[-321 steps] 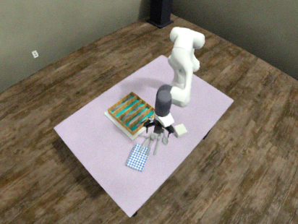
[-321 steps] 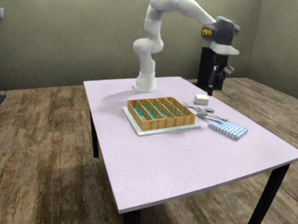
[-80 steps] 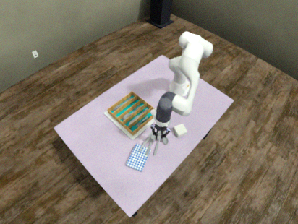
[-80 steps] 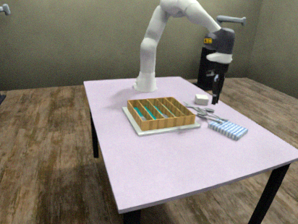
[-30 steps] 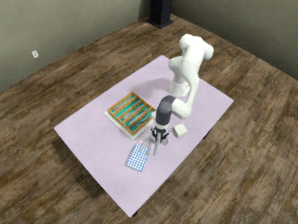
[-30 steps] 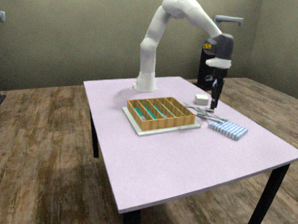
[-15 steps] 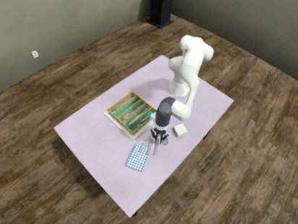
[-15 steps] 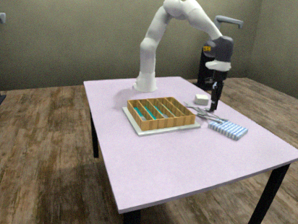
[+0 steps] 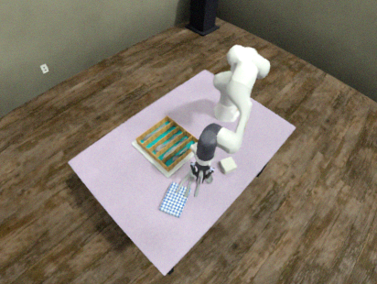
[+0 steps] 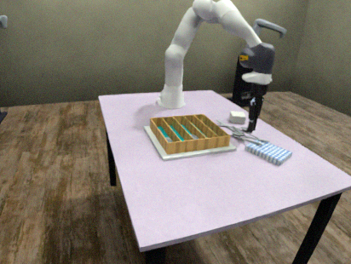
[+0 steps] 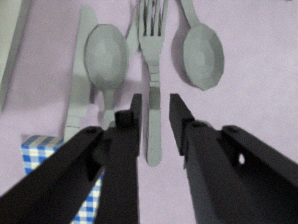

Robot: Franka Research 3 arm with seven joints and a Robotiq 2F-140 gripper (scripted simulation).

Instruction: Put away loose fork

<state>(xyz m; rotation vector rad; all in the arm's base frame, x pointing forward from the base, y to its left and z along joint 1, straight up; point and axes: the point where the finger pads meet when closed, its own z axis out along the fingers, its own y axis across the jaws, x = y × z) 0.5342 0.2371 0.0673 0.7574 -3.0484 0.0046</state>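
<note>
Right now my hand is 7 cm short of the knife, 7 cm to the left of it and 5 cm above it. The rest, counted from my hand: white block (20 cm behind, 5 cm to the left, 5 cm below); then wooden tray (6 cm behind, 33 cm to the right, 3 cm below); then napkin (18 cm ahead, 2 cm to the right, 6 cm below).
</note>
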